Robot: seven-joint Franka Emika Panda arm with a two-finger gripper.
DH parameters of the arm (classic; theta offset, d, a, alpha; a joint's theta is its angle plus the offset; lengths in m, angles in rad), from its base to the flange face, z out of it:
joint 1: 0 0.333 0 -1.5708
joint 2: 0 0 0 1.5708
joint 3: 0 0.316 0.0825 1.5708
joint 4: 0 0 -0.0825 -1.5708
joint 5: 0 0.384 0 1.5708
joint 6: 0 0 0.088 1.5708
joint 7: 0 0.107 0 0
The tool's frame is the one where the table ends.
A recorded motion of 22 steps. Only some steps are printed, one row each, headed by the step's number.
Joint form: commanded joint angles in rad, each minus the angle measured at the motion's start. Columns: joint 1, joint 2, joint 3, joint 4, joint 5, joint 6, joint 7.
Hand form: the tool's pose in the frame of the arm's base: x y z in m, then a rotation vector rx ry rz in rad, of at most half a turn. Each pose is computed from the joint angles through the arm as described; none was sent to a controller.
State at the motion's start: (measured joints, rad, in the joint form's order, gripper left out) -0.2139 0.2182 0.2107 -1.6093 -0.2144 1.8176 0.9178
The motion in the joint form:
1: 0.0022 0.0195 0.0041 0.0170 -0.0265 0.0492 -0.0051
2: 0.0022 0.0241 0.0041 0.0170 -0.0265 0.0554 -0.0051
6: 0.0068 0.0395 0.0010 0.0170 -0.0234 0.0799 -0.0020
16: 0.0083 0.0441 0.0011 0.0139 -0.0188 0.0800 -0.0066
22: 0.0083 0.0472 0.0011 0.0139 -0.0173 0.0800 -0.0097
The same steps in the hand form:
1: 0.6384 -0.0286 0.5027 2.7255 -1.2351 0.1783
2: 0.6398 -0.0286 0.5004 2.7277 -1.2346 0.1799
6: 0.6448 -0.0272 0.4927 2.7374 -1.2372 0.1891
16: 0.6451 -0.0259 0.4882 2.7431 -1.2305 0.1751
22: 0.6456 -0.0259 0.4862 2.7455 -1.2269 0.1693

